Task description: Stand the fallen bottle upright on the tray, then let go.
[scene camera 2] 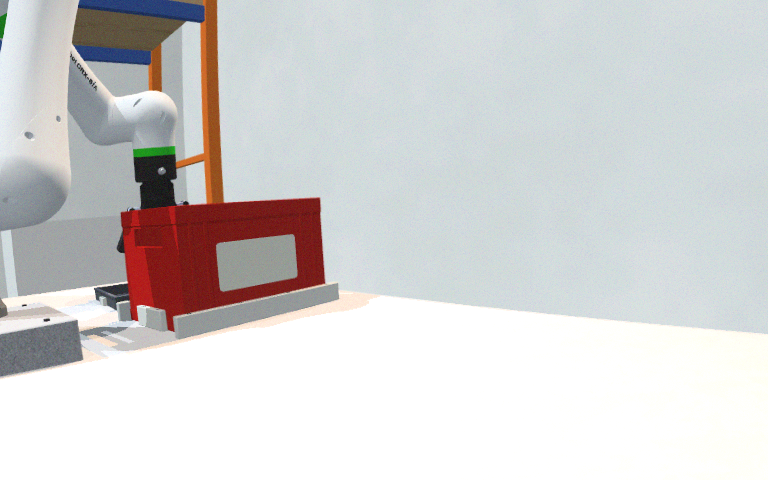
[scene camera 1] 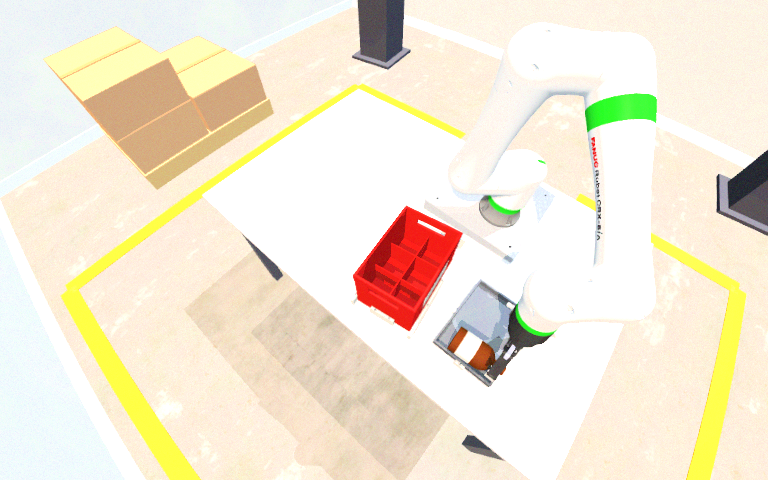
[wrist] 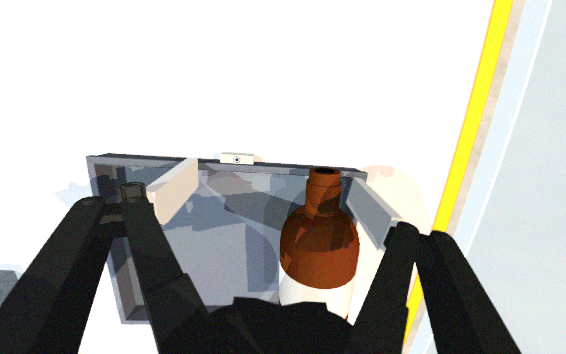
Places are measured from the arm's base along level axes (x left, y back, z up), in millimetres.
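Where they show: gripper, fingertip midpoint: [wrist: 276,181]; arm's base, link origin: [scene camera 1: 499,210].
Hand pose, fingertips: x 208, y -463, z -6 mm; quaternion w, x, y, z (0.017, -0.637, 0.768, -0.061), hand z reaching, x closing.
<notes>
Things, the pixels of their top centre, and the offset from my fingertips. Level surfaces: height alone.
- brown bottle, top centre: [wrist: 330,277] [scene camera 1: 482,351] dy -35, dx -66, dz +51 mm
- grey tray, top centre: [wrist: 234,256] [scene camera 2: 162,283] [scene camera 1: 485,328] dy +48, dx -78, dz -3 mm
- red crate, top centre: [scene camera 2: 220,204] [scene camera 1: 410,253] dy +65, dx -353, dz +147 mm
- white table, surface height: dz -28 mm
The brown bottle [scene camera 1: 470,346] [wrist: 320,250] with a white label lies on its side in the grey tray [scene camera 1: 443,346] [scene camera 2: 101,294] [wrist: 280,167], along one side wall. Its neck points toward the tray's end wall, and its mouth shows near that wall in the wrist view. My gripper [scene camera 1: 502,341] [wrist: 276,181] is open and empty, tilted over the neck end of the tray. In the wrist view the bottle appears between the two fingers, closer to the right one. In scene camera 1 a finger partly hides the neck. In scene camera 2 the red crate hides the bottle and most of the fingers.
A red crate [scene camera 1: 390,305] [scene camera 2: 195,271] with compartments stands beside the tray, held by low grey rails [scene camera 2: 257,310]. The robot's base plate [scene camera 1: 470,226] [scene camera 2: 39,345] is behind them on the white table [scene camera 1: 317,186]. Cardboard boxes [scene camera 1: 147,130] stand off the table.
</notes>
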